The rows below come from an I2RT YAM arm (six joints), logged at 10 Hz.
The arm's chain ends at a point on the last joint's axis. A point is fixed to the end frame.
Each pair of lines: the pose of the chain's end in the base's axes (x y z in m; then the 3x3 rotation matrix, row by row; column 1 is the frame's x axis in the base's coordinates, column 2 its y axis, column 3 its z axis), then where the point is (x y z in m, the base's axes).
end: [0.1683 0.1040 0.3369], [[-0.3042 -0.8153 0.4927], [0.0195 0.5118 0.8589], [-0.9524 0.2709 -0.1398]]
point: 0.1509 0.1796 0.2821
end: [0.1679 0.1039 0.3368], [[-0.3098 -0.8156 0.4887], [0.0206 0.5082 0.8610], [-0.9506 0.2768 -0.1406]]
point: 0.1499 0.1795 0.2822
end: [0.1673 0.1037 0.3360], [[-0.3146 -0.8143 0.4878], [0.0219 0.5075 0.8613], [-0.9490 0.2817 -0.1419]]
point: 0.1490 0.1794 0.2816
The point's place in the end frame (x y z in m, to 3 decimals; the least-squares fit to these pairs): 0.059 0.038 0.064
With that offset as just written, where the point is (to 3 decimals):
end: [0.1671 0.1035 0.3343], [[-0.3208 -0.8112 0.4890], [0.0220 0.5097 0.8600], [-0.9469 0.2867 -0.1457]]
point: 0.149 0.179 0.280
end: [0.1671 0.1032 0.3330], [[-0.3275 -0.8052 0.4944], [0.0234 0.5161 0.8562], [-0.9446 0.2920 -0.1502]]
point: 0.149 0.179 0.279
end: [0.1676 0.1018 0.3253], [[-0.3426 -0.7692 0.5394], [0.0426 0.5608 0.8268], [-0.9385 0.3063 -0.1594]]
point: 0.153 0.179 0.271
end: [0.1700 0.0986 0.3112], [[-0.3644 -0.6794 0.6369], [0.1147 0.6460 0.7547], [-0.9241 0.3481 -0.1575]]
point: 0.163 0.178 0.260
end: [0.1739 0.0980 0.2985], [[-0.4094 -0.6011 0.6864], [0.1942 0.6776 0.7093], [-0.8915 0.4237 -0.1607]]
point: 0.171 0.181 0.252
